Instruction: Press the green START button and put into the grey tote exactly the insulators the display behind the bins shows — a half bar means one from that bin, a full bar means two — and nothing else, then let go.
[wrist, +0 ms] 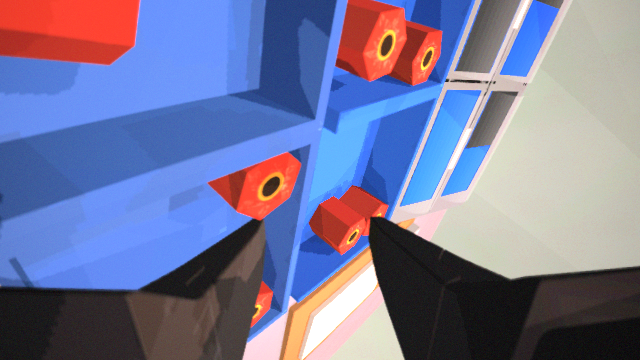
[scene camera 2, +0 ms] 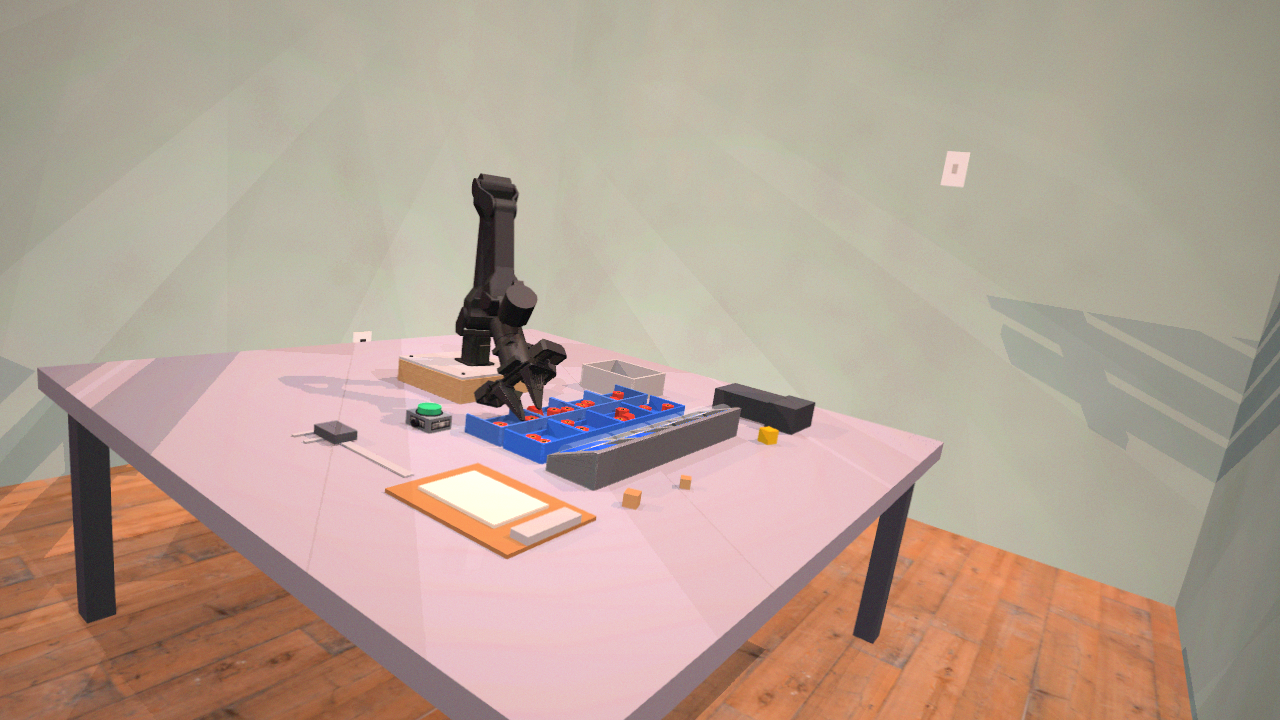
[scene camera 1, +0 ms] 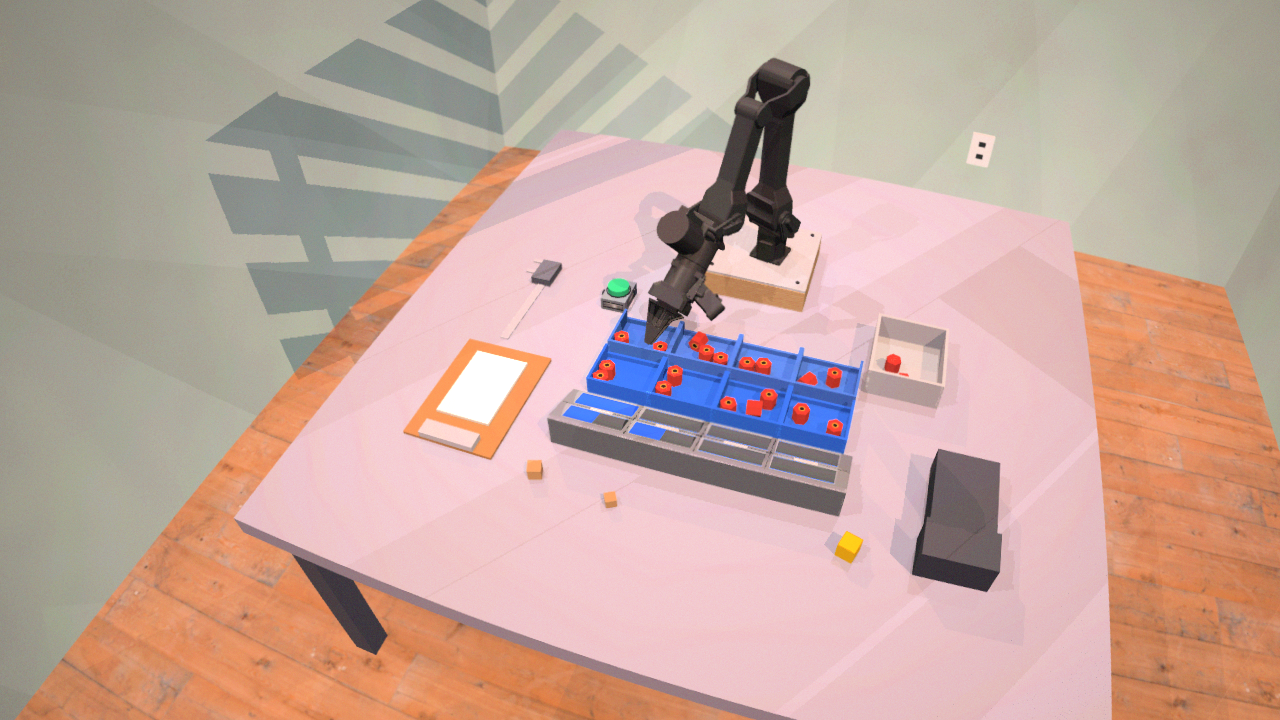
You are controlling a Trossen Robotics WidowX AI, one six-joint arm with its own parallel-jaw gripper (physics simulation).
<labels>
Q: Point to a grey display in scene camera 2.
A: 595, 469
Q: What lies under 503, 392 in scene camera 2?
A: My gripper.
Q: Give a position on a grey display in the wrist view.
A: At 455, 81
</labels>
